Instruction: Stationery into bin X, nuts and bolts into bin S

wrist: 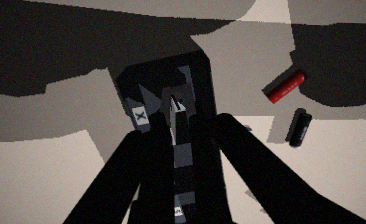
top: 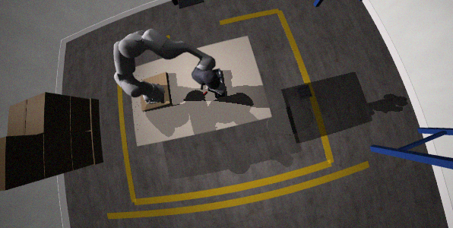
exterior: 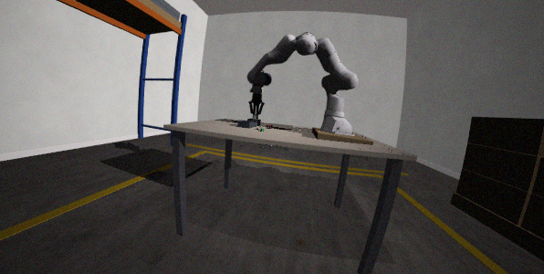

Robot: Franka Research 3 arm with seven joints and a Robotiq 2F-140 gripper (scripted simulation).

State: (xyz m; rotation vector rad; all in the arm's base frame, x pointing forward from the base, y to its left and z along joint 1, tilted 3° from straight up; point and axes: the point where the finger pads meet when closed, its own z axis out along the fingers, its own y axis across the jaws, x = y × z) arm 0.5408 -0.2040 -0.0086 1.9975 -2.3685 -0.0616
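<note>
Right now the grey nut is 9 cm to the left of my hand, 6 cm behind it and 5 cm below it. The rest, counted from my hand: black cylinder: 13 cm behind, 11 cm to the left, 4 cm below; bin: 8 cm to the left, 3 cm below, 2 cm ahead; red cylinder: 12 cm behind, 4 cm to the left, 4 cm below.
</note>
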